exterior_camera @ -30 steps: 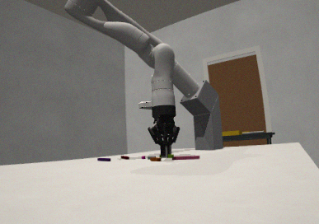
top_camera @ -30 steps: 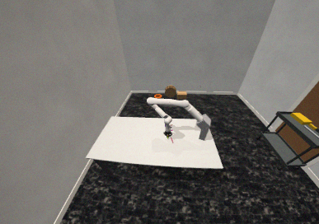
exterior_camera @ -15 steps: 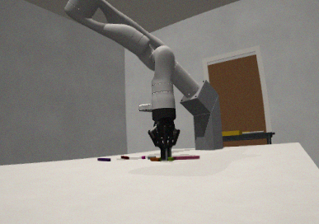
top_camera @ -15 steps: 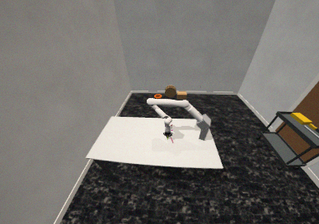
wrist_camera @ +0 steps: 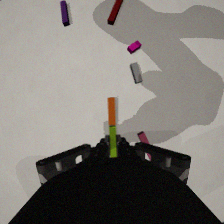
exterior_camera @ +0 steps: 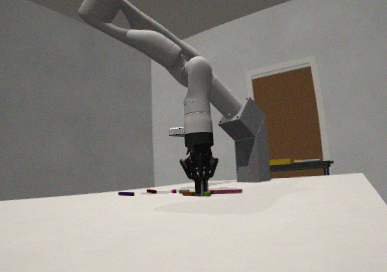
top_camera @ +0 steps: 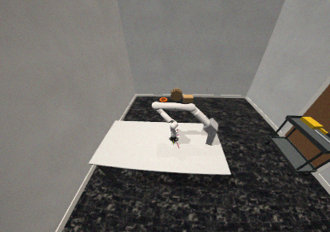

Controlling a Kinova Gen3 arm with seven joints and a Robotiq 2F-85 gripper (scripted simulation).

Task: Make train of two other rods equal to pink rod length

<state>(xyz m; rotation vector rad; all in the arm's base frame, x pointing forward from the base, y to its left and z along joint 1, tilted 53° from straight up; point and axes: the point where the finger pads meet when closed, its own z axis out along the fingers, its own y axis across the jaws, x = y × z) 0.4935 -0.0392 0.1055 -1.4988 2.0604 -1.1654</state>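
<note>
Right now my hand is 1 cm above the lime rod. Round my hand: pink rod 6 cm to the left, 4 cm behind, 2 cm below; then grey rod 9 cm behind, 7 cm to the right, 2 cm below; then orange rod 4 cm to the right, 2 cm below, 2 cm behind.
</note>
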